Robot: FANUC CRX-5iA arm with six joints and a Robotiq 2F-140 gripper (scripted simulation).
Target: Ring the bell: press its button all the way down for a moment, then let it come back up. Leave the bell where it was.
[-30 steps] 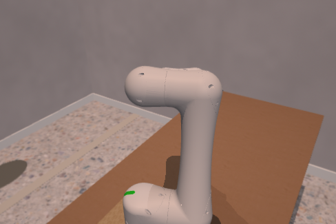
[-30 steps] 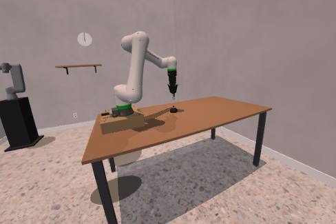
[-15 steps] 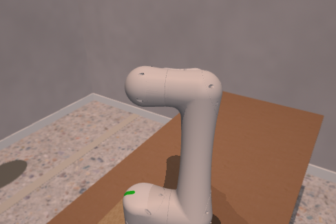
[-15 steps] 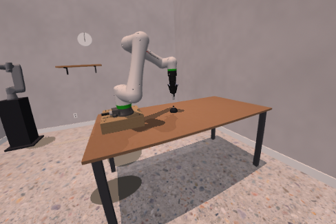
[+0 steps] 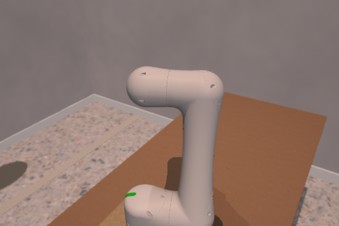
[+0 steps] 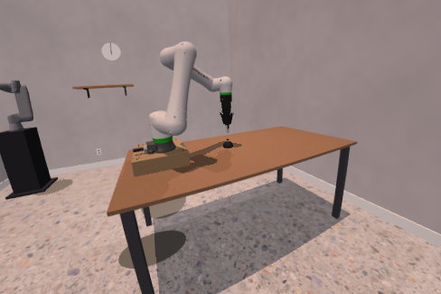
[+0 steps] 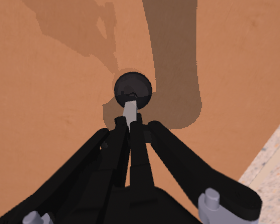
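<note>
Now: the bell 11 cm below my hand.
</note>
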